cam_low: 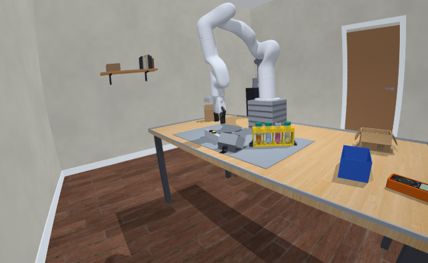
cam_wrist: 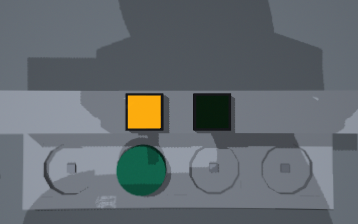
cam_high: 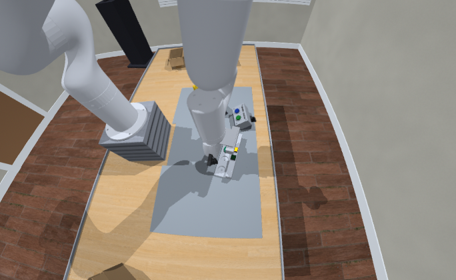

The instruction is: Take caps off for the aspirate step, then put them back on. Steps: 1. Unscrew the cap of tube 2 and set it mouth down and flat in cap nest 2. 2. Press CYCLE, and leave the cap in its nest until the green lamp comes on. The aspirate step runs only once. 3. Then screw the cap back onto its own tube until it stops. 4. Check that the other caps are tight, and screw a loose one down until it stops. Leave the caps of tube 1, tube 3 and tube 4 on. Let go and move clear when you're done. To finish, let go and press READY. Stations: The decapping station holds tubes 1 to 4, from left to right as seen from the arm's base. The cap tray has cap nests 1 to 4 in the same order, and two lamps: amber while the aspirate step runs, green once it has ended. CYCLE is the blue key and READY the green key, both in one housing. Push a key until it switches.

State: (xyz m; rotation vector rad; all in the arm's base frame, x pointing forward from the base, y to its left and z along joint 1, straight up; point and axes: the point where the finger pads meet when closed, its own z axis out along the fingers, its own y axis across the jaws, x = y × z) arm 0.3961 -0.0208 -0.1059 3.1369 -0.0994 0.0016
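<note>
Now: the green cap 9 cm below my hand, 6 cm to the left of it and 3 cm ahead of it. Also, from my hand: green key: 22 cm to the left, 6 cm ahead, 4 cm below; key housing: 24 cm to the left, 7 cm ahead, 5 cm below; blue key: 26 cm to the left, 4 cm below, 4 cm ahead.
</note>
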